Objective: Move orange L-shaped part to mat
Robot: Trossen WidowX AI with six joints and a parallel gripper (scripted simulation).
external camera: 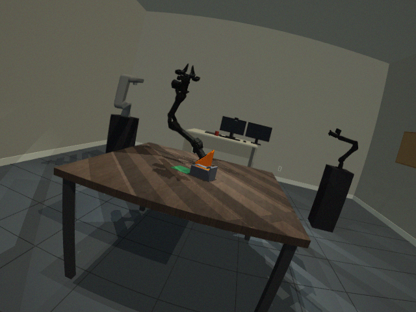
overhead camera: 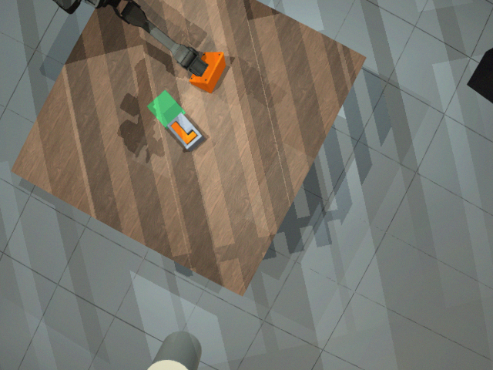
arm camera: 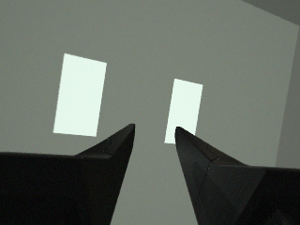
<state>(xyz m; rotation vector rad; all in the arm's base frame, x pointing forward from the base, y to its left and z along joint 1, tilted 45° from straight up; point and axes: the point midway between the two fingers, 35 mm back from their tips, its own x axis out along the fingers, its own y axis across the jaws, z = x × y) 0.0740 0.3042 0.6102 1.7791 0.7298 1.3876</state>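
My gripper tip is now 690 mm above the orange L-shaped part, 300 mm to the right of it and 130 mm short of it. The rest, counted from my gripper tip: green mat (760 mm below, 140 mm to the left, 80 mm ahead); tray (760 mm below, 290 mm to the left, 120 mm ahead).
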